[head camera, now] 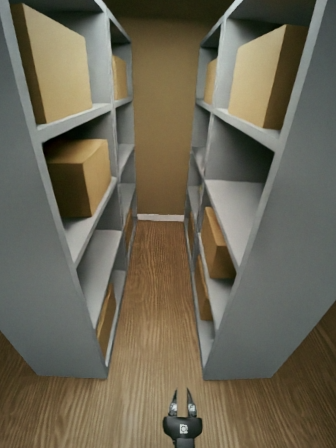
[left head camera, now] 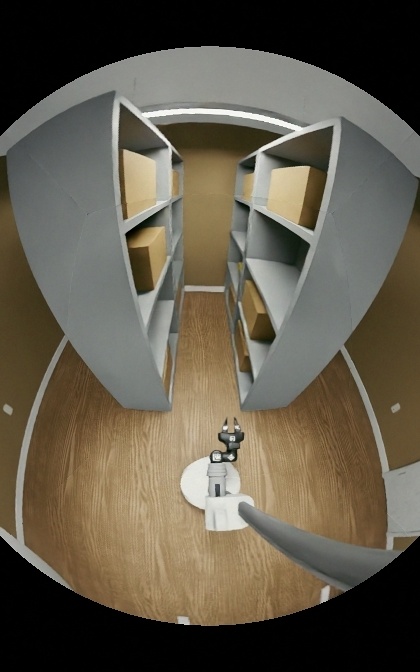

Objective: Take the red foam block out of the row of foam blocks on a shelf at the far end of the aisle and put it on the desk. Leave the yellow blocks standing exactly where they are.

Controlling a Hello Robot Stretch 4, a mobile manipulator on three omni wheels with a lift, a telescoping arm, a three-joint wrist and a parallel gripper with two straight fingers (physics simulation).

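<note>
My gripper is open and empty, its two straight fingers apart, in front of the aisle mouth between two grey shelf units. A small yellow patch shows at the far section of the right shelf unit, mostly hidden by an upright; it may be part of the yellow blocks. The red foam block does not show in either view. I cannot make out the desk for certain; a pale flat surface shows at the right edge of the left head camera view.
The left shelf unit and the right one flank a narrow wooden-floored aisle. It ends at a brown wall. Cardboard boxes stand on several shelves, including one large box at the upper right.
</note>
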